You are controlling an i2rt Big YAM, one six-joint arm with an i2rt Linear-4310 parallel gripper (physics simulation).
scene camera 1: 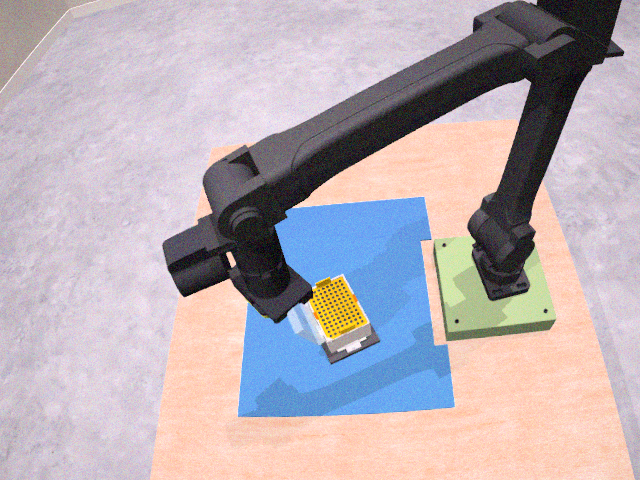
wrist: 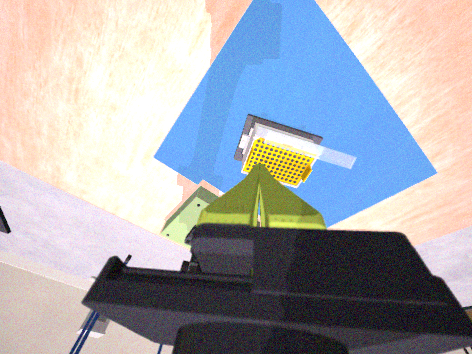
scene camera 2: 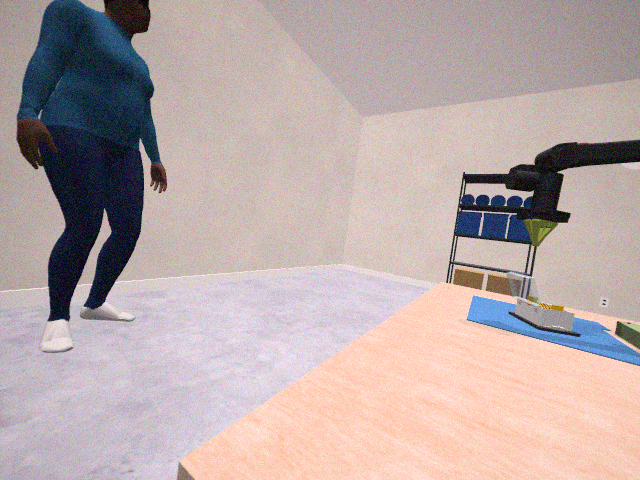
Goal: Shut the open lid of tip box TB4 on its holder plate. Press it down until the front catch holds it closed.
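The tip box TB4 is whitish grey with a yellow perforated tip rack on top. It sits on a dark holder plate. Its clear lid stands open, tilted up and back from one side of the box. The label is not readable. My gripper has yellow-green fingers that are shut with nothing between them. They point down and hang above the lid, apart from it. In scene camera 1 the fingertips are hidden behind the gripper body.
A blue mat lies under the plate on the wooden table. The arm's base stands on a green block. A person stands on the floor beyond the table. A shelf rack stands behind.
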